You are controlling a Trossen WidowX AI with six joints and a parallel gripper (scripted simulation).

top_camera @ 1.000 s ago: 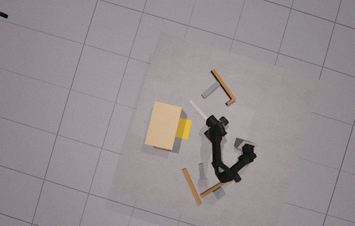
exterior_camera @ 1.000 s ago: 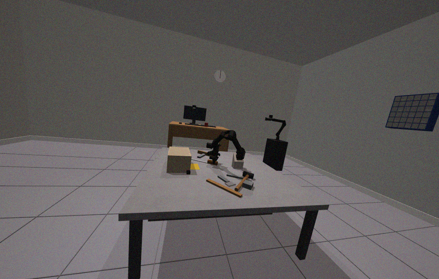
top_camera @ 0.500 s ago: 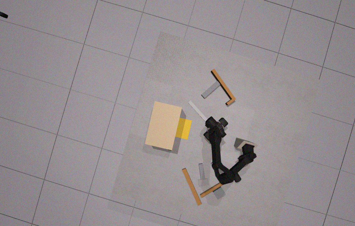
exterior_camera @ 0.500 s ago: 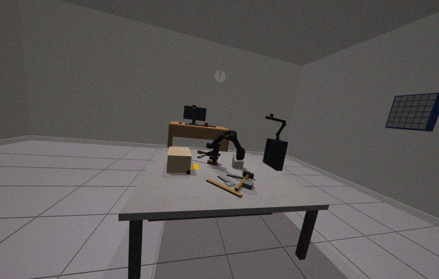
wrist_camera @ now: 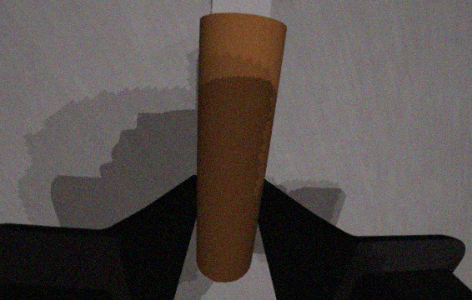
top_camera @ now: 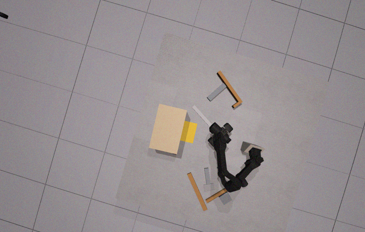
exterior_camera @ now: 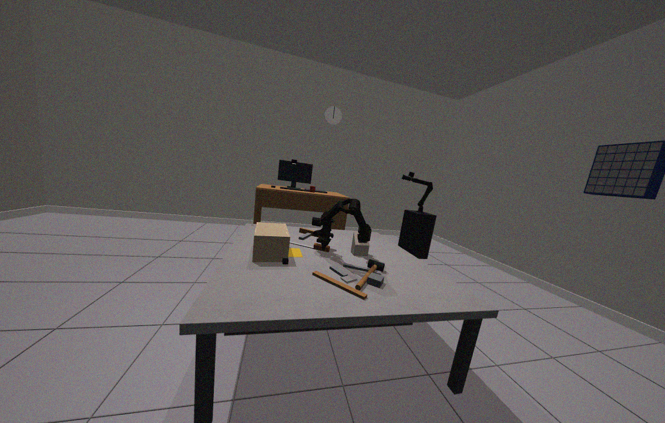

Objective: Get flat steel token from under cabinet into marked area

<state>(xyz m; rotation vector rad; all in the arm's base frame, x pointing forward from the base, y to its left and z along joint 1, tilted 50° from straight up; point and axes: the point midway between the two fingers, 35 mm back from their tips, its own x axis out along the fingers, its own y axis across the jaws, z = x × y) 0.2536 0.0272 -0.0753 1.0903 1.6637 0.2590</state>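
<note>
My gripper tip is now 30 mm past the grey l-shaped bracket and 360 mm to the right of it. Round my gripper tip: grey bar (100 mm ahead, 290 mm to the right); wooden stick (30 mm ahead, 460 mm to the left); grey steel token (320 mm ahead, 90 mm to the left, 10 mm below).
</note>
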